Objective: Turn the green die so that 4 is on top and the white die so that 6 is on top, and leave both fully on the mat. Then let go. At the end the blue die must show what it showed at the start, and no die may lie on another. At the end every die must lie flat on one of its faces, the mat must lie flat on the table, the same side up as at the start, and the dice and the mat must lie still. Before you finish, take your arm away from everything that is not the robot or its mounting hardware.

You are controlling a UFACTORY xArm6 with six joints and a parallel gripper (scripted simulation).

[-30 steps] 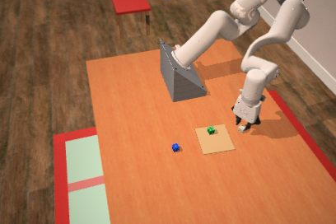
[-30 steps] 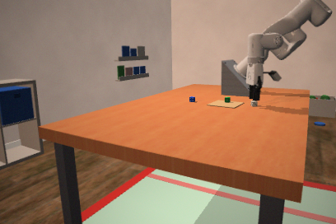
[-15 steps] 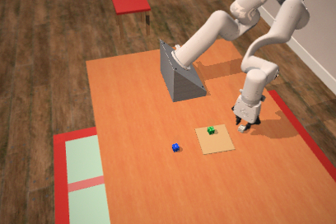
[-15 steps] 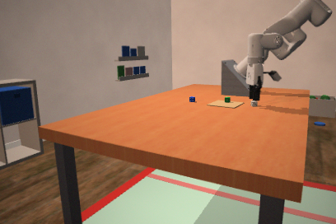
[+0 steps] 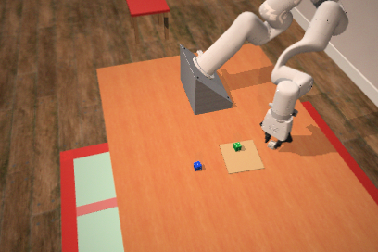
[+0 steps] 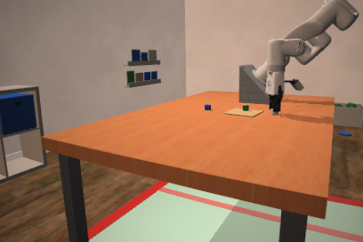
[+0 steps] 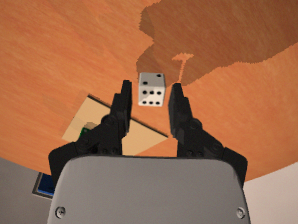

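My hand is 30 mm above the white die. The rest, counted from my hand: tan mat (10 mm behind, 140 mm to the right, 40 mm below); then green die (40 mm behind, 130 mm to the right, 20 mm below); then blue die (20 mm behind, 310 mm to the right, 30 mm below).
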